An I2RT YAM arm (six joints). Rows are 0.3 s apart.
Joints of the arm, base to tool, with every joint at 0 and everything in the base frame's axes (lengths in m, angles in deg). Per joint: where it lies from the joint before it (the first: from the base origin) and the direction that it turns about. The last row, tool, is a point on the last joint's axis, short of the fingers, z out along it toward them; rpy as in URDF.
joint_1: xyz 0 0 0.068 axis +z
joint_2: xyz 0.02 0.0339 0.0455 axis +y
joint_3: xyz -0.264 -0.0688 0 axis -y
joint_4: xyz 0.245 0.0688 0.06 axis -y
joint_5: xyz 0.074 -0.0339 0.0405 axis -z
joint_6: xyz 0.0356 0 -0.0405 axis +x
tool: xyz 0 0 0 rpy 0 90 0
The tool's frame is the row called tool.
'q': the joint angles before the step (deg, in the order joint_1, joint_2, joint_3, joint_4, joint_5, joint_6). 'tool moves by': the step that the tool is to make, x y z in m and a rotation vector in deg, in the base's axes. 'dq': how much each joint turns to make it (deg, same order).
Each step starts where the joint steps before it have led.
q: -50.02 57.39 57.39 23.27 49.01 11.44
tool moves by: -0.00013 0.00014 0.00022 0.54 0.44 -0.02
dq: 0.00 -0.07 0.28 -1.05 0.02 0.00
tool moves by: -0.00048 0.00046 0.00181 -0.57 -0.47 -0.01
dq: -0.02 0.00 0.15 0.59 -0.01 0.00
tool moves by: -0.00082 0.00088 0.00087 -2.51 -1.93 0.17
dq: -0.05 0.00 -0.96 4.16 -0.25 -0.04
